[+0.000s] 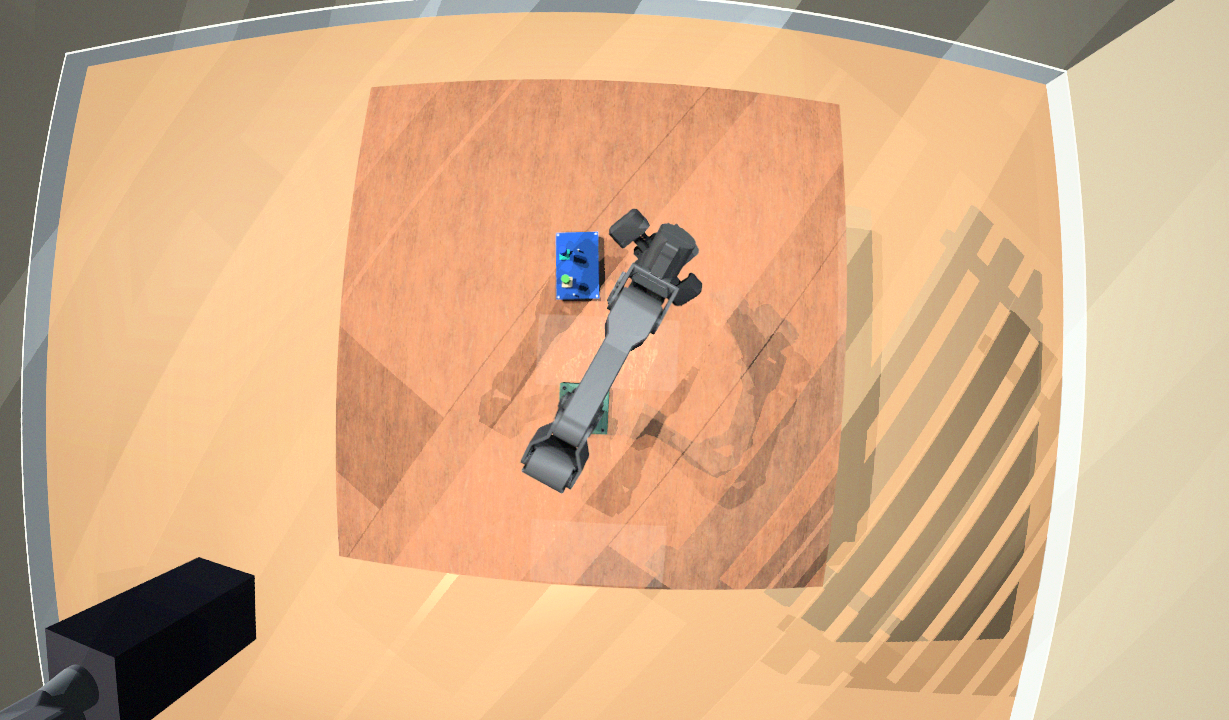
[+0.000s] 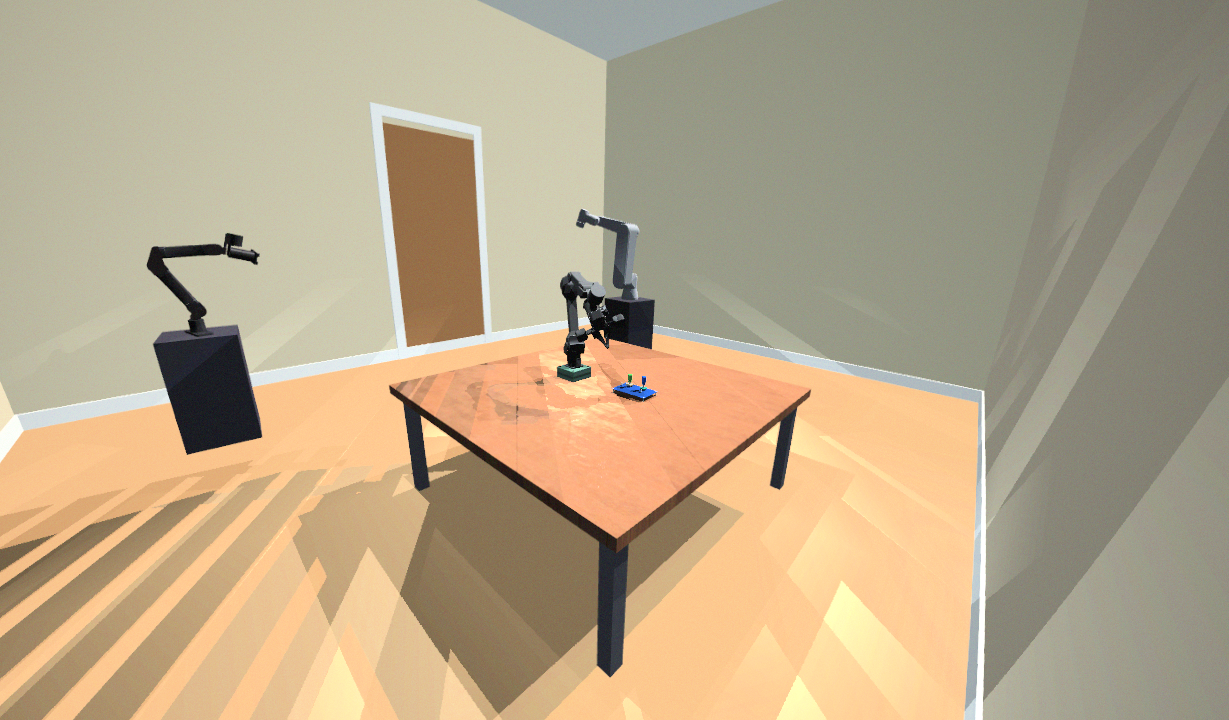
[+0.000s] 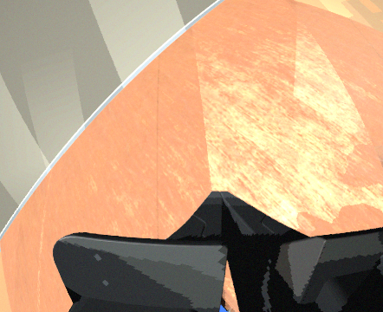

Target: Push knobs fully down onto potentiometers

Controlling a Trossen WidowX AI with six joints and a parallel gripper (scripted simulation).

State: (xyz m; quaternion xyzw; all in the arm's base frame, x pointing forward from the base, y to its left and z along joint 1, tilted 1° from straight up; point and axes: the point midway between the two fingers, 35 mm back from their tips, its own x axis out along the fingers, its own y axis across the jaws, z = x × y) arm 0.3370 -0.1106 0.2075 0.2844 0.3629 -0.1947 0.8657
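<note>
Right now the green knob is 70 mm behind my gripper tip, 190 mm to the left of it and 180 mm below it. Also, from my gripper tip: blue knob 10 mm behind, 210 mm to the left, 170 mm below.
</note>
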